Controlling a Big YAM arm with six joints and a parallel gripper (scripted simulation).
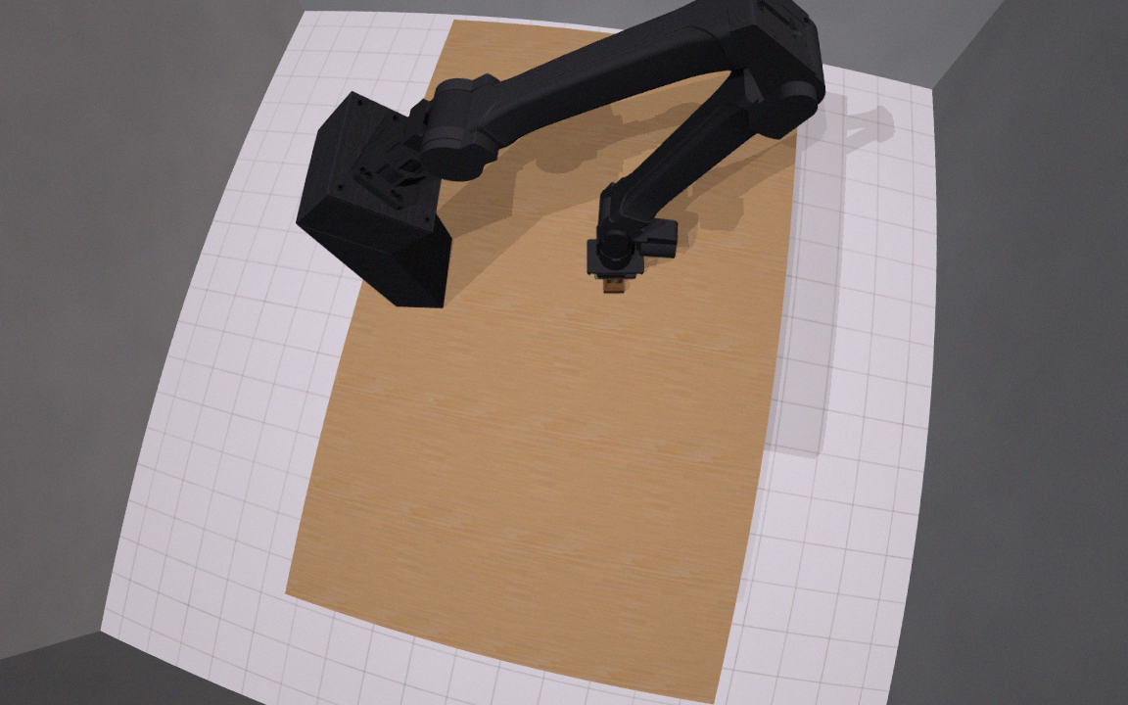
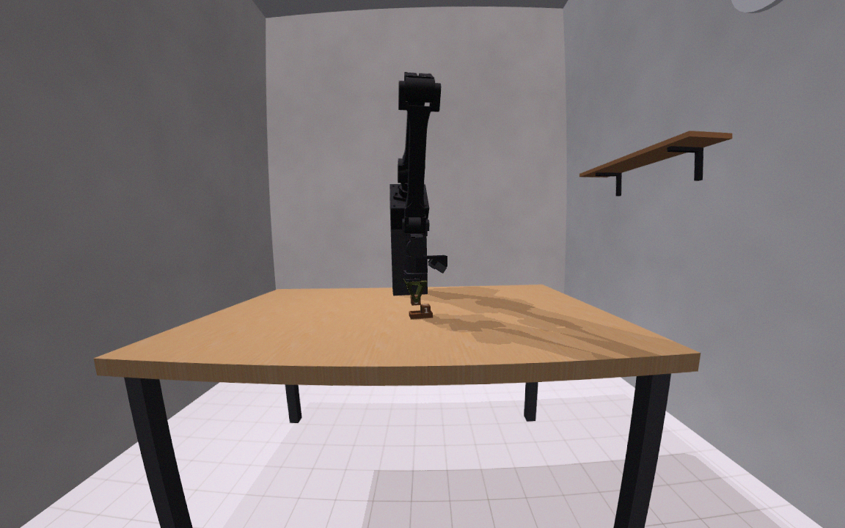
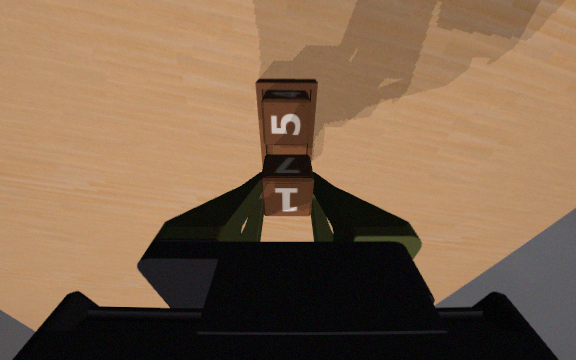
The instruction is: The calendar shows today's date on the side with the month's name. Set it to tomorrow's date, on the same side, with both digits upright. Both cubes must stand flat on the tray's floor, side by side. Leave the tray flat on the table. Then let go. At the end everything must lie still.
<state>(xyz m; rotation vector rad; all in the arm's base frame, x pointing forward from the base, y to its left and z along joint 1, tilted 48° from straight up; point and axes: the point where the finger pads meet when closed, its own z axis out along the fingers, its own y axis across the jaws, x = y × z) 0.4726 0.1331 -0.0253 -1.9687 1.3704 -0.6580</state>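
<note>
Now: hand 5 cm above the brown calendar tray, 1 cm to the right of it and 1 cm past it. The rest, counted from my hand: cube: right at my hand.
</note>
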